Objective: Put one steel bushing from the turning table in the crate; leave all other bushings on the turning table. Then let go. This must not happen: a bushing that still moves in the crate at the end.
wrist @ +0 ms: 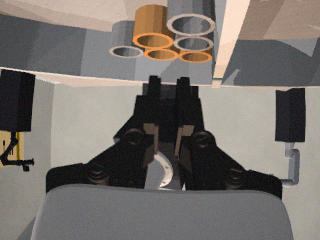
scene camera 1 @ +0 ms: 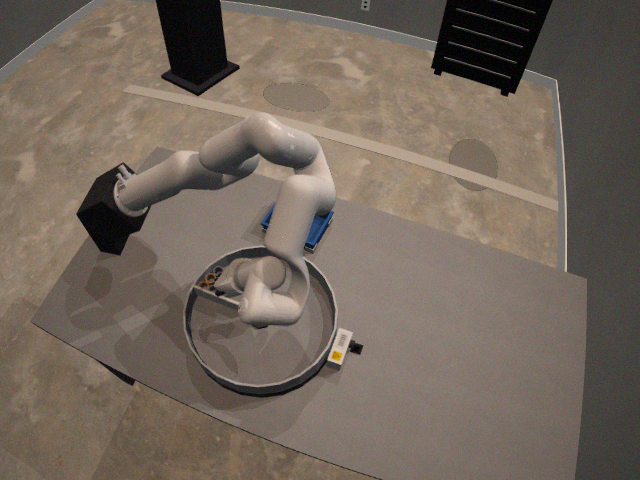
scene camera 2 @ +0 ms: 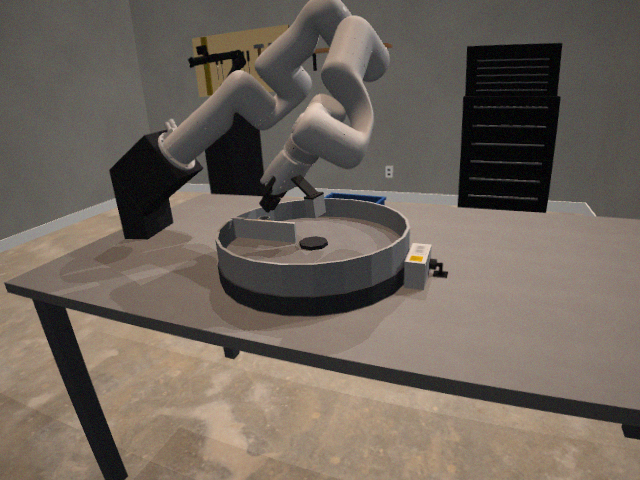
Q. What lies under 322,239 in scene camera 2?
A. A round grey turning table.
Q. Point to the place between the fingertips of the gripper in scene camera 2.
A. At 266,207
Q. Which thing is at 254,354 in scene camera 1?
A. A round grey turning table.
